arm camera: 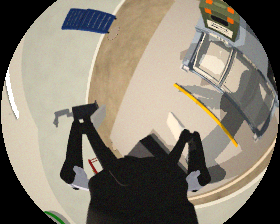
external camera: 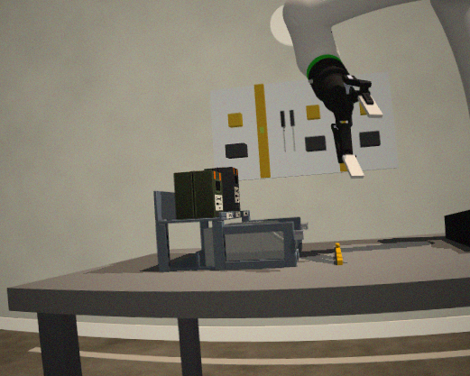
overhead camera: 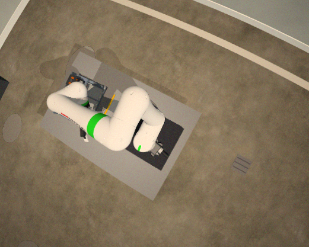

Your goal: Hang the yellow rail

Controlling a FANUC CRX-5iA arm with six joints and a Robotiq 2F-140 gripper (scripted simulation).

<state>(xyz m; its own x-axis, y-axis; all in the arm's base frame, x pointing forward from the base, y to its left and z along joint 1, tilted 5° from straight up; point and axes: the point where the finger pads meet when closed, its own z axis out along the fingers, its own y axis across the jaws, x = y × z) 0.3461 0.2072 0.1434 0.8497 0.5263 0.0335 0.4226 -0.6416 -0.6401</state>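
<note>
Now: hand 90 mm short of the yellow rail, 130 mm to the left of it and 220 mm above it. Round my hand: dark green case 350 mm ahead, 30 mm to the left, 70 mm below.
</note>
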